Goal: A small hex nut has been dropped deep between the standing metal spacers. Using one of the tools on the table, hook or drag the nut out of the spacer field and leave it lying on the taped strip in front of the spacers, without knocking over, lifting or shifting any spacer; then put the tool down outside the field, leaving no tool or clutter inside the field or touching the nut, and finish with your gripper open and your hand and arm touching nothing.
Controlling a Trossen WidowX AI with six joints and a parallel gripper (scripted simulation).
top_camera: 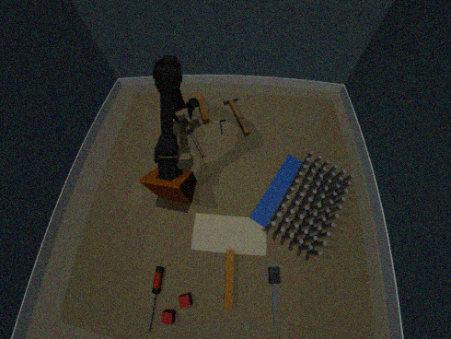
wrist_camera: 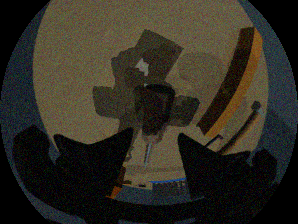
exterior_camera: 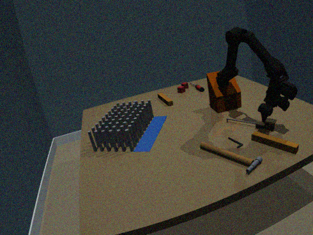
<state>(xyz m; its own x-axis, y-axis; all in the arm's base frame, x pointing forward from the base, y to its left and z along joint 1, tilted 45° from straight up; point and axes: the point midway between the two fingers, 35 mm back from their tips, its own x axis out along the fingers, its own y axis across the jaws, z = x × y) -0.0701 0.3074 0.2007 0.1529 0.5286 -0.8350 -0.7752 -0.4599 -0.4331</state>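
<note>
Right now the hook tool is 7 cm ahead of my gripper tip, 8 cm to the right of it and 4 cm below it. The rest, counted from my gripper tip: blue taped strip 51 cm ahead, 26 cm to the right, 5 cm below; then hex key 18 cm ahead, 6 cm to the left, 5 cm below.
</note>
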